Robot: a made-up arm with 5 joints. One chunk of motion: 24 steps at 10 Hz.
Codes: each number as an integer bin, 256 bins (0 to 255) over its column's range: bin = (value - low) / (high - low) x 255, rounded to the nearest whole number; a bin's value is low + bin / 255 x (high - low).
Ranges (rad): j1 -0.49..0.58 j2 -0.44..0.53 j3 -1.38..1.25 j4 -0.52..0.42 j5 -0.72..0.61
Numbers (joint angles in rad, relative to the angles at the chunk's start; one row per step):
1: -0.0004 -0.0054 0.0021 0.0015 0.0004
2: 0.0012 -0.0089 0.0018 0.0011 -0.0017
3: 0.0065 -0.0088 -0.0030 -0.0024 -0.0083
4: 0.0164 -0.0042 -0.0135 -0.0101 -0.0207
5: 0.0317 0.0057 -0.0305 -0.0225 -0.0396
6: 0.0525 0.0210 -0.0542 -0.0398 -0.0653
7: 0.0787 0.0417 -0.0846 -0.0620 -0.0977
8: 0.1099 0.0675 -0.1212 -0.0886 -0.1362
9: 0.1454 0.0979 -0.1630 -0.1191 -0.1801
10: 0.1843 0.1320 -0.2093 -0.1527 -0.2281
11: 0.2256 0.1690 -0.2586 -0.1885 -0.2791
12: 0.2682 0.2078 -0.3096 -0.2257 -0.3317
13: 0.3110 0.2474 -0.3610 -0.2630 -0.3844
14: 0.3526 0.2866 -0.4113 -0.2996 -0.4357
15: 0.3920 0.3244 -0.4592 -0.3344 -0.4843
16: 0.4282 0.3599 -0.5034 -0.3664 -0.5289
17: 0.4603 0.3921 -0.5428 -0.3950 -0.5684
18: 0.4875 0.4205 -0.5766 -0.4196 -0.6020
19: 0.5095 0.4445 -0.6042 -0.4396 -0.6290
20: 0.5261 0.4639 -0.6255 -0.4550 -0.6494
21: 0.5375 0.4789 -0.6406 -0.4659 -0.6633
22: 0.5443 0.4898 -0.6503 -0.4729 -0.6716
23: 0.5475 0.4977 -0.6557 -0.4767 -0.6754
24: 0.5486 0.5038 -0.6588 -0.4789 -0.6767
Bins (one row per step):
1: 117 114 134 141 138
2: 117 113 134 141 138
3: 118 113 134 140 136
4: 121 115 132 138 134
5: 124 117 131 135 130
6: 129 121 129 130 126
7: 136 127 126 124 119
8: 143 133 122 117 112
9: 151 141 118 109 104
10: 161 150 114 100 94
11: 171 160 109 90 85
12: 181 170 104 80 74
13: 191 181 99 70 64
14: 201 191 94 60 55
15: 210 201 89 50 45
16: 219 210 85 42 37
17: 226 219 81 34 29
18: 233 226 78 27 23
19: 238 233 75 22 17
20: 242 238 73 18 14
21: 245 242 72 15 11
22: 246 244 71 13 9
23: 247 247 70 12 9
24: 248 248 70 11 8

